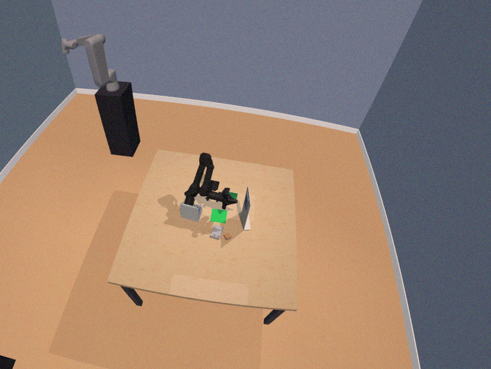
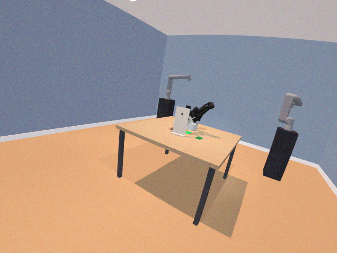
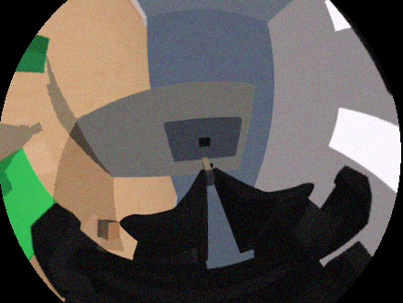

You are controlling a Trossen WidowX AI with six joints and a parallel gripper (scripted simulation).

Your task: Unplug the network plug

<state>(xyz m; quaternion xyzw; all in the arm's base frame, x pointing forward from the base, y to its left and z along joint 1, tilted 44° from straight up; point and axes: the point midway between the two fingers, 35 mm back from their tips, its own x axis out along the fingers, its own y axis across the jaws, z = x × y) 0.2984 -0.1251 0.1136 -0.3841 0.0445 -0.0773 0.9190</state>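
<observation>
The bright green square is 260 mm below my gripper tip, 120 mm behind it and 30 mm to the left of it. Round my gripper tip: grey box (250 mm below, 120 mm to the right, 120 mm behind); then socket panel (100 mm below, 80 mm ahead, 10 mm to the left); then tan network plug (right at my gripper tip).
</observation>
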